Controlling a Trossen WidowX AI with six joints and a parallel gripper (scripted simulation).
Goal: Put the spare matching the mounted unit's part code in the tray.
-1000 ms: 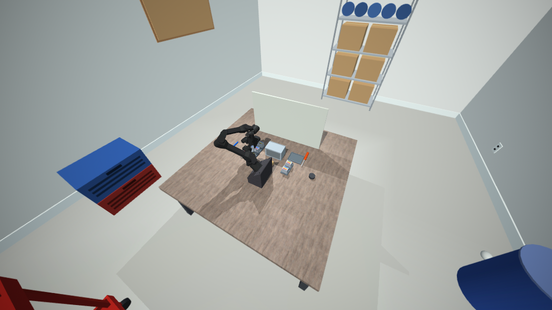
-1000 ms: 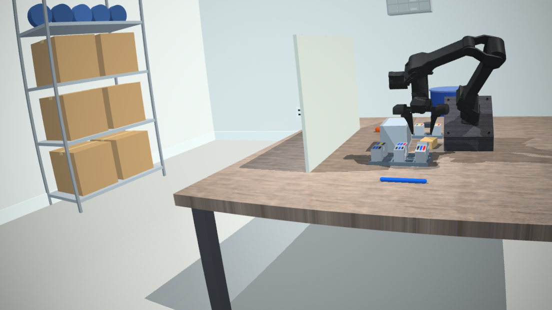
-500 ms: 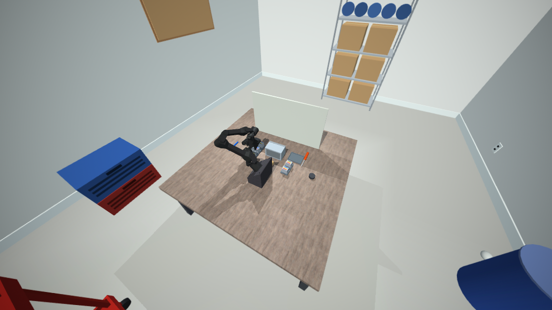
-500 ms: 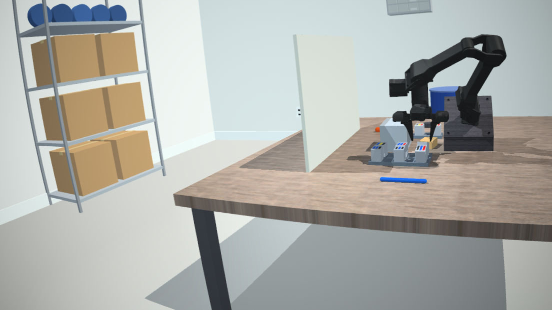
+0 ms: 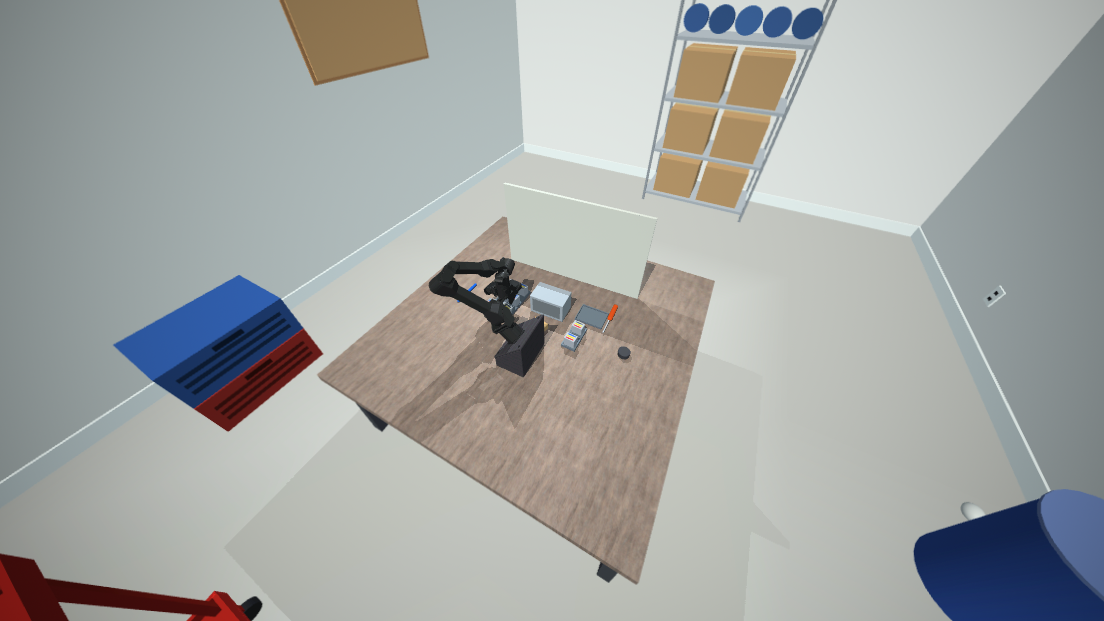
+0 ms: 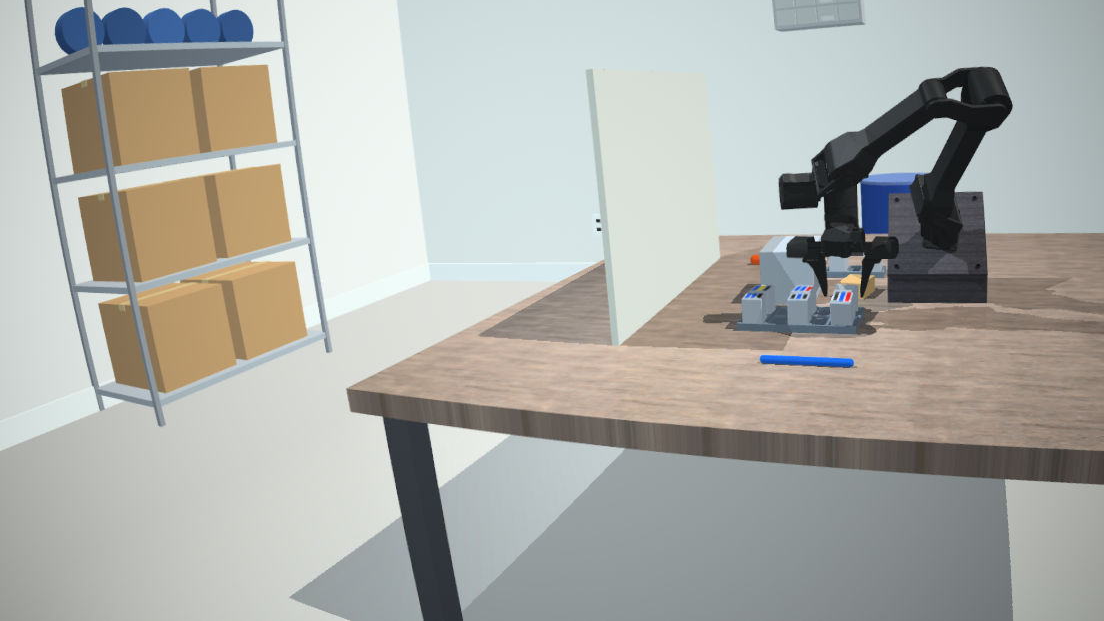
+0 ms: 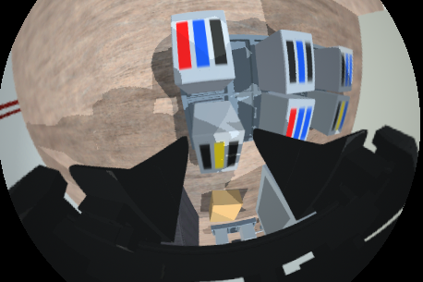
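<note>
The flat grey tray lies 190 mm ahead of my gripper tip, 340 mm to the right of it and 30 mm below it. From my gripper tip the other things lie so: tan block: 10 mm ahead, 170 mm to the right, 20 mm below; blue pen: 250 mm to the left, 30 mm below; grey mounted unit: 130 mm ahead, 140 mm to the right, 10 mm above.
</note>
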